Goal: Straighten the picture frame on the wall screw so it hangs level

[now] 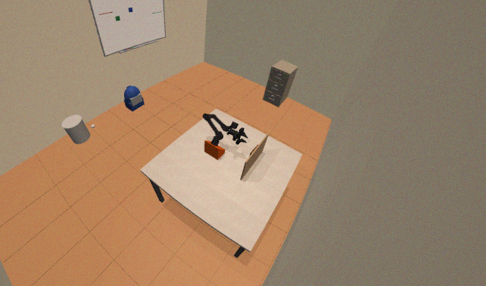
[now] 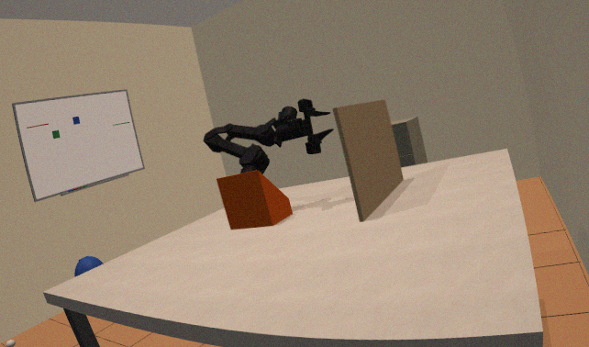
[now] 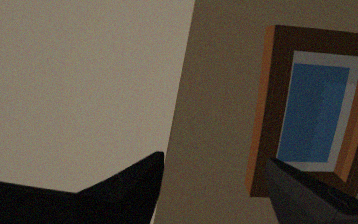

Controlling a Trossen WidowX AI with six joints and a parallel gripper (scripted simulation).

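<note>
My gripper tip is now 120 mm short of the picture frame and 110 mm above it. Also, from my gripper tip: wall panel 130 mm ahead, 20 mm to the right, 120 mm below.
</note>
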